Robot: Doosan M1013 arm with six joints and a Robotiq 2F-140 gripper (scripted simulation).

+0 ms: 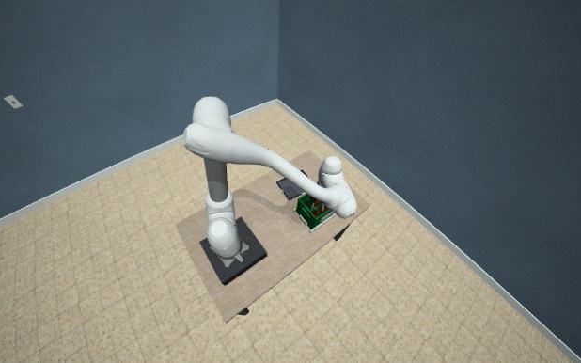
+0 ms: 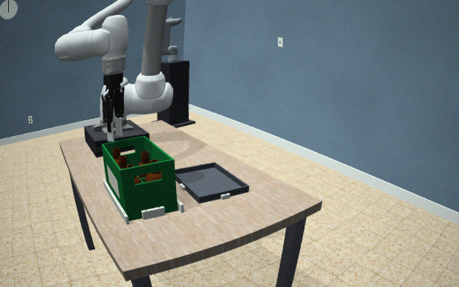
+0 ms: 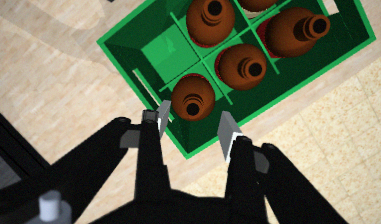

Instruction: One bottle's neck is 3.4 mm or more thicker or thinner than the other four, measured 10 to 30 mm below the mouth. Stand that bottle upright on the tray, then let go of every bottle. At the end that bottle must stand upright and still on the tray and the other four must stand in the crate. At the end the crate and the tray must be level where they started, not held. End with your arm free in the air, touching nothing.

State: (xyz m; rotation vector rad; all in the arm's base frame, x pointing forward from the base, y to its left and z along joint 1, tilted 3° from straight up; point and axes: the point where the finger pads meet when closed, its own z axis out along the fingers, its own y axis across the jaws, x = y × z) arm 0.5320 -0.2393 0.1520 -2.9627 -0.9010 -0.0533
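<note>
The green crate lies 100 mm ahead of my hand, 30 mm to the left of it and 150 mm below it. The rest, counted from my hand: dark tray 150 mm ahead, 300 mm to the left, 220 mm below; brown bottle 190 mm ahead, 50 mm to the left, 140 mm below.
</note>
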